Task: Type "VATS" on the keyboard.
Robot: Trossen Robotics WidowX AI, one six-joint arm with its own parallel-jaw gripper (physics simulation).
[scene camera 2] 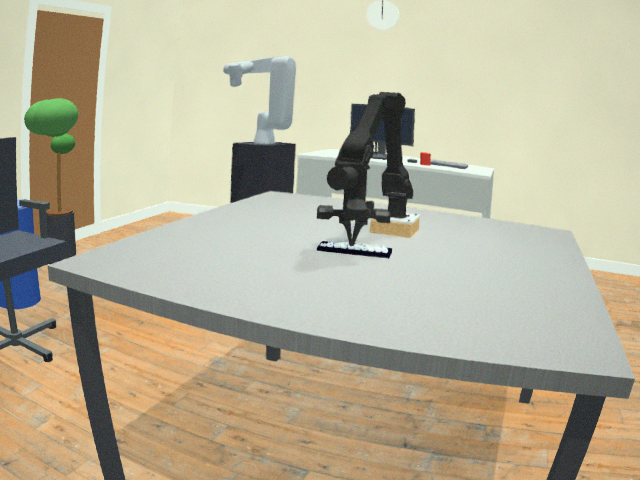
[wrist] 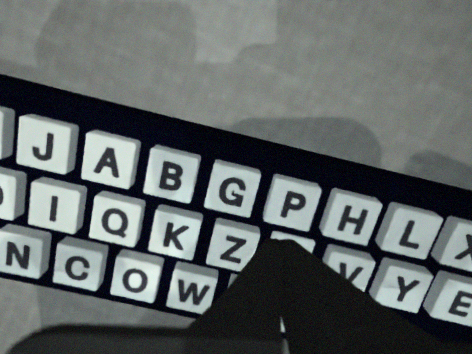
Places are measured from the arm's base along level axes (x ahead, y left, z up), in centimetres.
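Where they show: gripper, fingertip midpoint: [scene camera 2: 351,246] [wrist: 277,252]; arm's base, origin of the base link: [scene camera 2: 396,215].
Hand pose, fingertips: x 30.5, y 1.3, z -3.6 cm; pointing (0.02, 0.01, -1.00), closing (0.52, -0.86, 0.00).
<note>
Things, the pixels of their top centre, and the offset from my fingertips. Level surfaces: height alone.
- black keyboard, middle of its top: [wrist: 247,252] [scene camera 2: 355,245] dx -0.3, dy +0.9, dz +0.5 cm
- Z, middle of its top: [wrist: 232,249] dx -0.5, dy +1.4, dz +0.5 cm
- V, middle of its top: [wrist: 347,276] dx +0.7, dy -2.0, dz +0.5 cm
- grey table, its level: dz -1.1 cm
The black keyboard [scene camera 2: 372,253] [wrist: 120,120] with white letter keys lies on the table. My gripper [scene camera 2: 352,243] [wrist: 277,252] is shut and empty, pointing down with its tips at the keyboard's middle. In the wrist view, the tips cover most of the key [wrist: 300,242] between Z [wrist: 232,247] and V [wrist: 350,270]; its letter is hidden. Whether that key is pressed down cannot be told. The V key is partly covered by the finger. The A key [wrist: 107,160] is fully visible in the top row at left. The T key does not show in the wrist view.
The keyboard lies on the grey table [scene camera 2: 439,310]. The arm's base stands on a wooden block [scene camera 2: 392,227] behind the keyboard, to the right. Beyond the table are a white desk [scene camera 2: 336,178] with a monitor and a grey arm [scene camera 2: 281,93] on a dark pedestal.
</note>
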